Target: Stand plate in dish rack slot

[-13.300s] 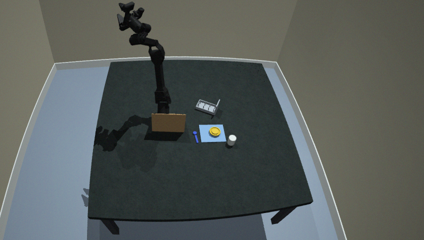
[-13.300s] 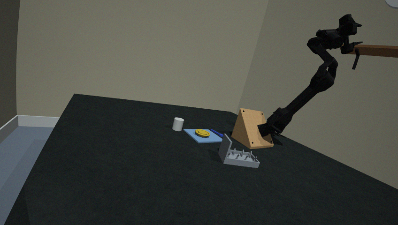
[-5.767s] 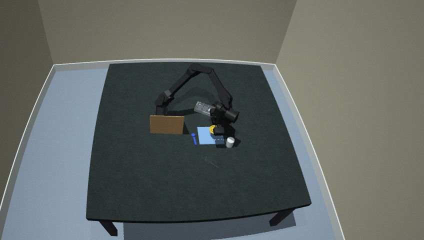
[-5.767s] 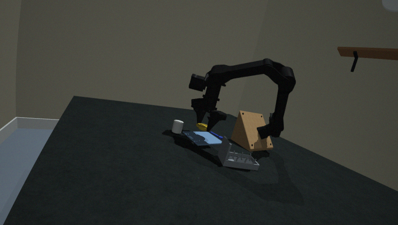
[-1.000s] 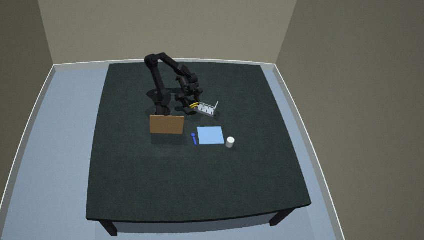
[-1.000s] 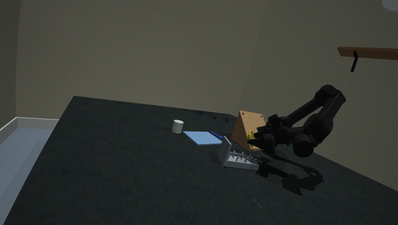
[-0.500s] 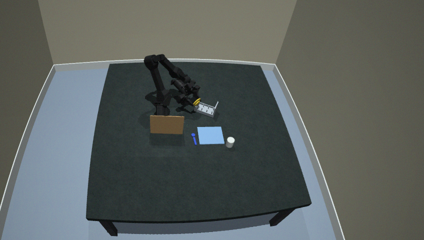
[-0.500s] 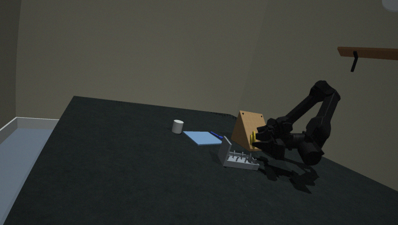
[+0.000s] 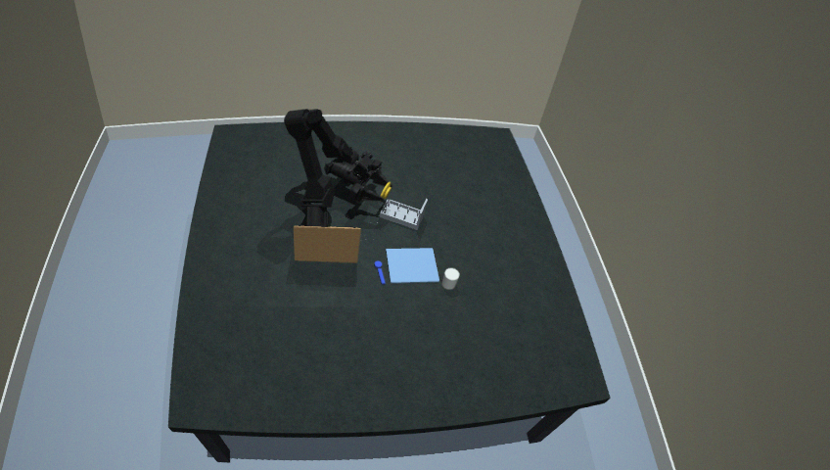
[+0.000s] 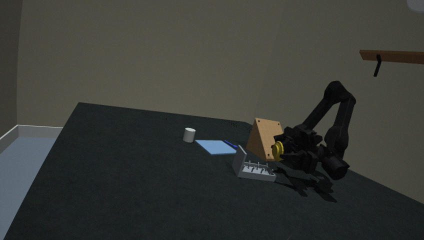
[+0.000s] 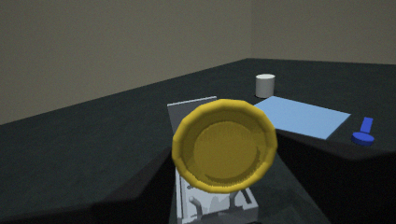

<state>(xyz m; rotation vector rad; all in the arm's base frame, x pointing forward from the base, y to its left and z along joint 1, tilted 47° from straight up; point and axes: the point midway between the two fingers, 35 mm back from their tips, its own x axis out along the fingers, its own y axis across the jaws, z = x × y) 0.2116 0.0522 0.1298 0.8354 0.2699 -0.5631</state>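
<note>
Now: the grey dish rack 60 mm ahead of my gripper tip, 20 mm to the right of it and 70 mm below it. From my gripper tip the other things lie so: yellow plate 10 mm behind; blue spoon 60 mm behind, 240 mm to the right, 90 mm below; light blue mat 50 mm ahead, 230 mm to the right, 90 mm below.
</note>
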